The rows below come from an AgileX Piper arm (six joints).
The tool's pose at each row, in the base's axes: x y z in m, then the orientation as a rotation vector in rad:
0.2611, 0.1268, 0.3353, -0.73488, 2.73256, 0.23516
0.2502, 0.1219, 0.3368, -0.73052, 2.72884, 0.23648
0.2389, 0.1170, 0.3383, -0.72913, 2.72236, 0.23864
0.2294, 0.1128, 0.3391, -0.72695, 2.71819, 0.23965
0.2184, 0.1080, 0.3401, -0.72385, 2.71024, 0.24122
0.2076, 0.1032, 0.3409, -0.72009, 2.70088, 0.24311
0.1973, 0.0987, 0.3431, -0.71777, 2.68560, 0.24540
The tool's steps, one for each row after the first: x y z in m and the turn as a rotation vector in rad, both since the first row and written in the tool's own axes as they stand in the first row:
0.0108, 0.0015, -0.0052, 0.00043, -0.00483, 0.00203
0.0218, 0.0032, -0.0105, 0.00026, -0.01151, 0.00155
0.0313, 0.0045, -0.0146, 0.00061, -0.01612, 0.00203
0.0423, 0.0061, -0.0193, 0.00136, -0.02458, 0.00223
0.0531, 0.0076, -0.0238, 0.00221, -0.03457, 0.00254
0.0630, 0.0092, -0.0295, 0.00350, -0.04974, 0.00049

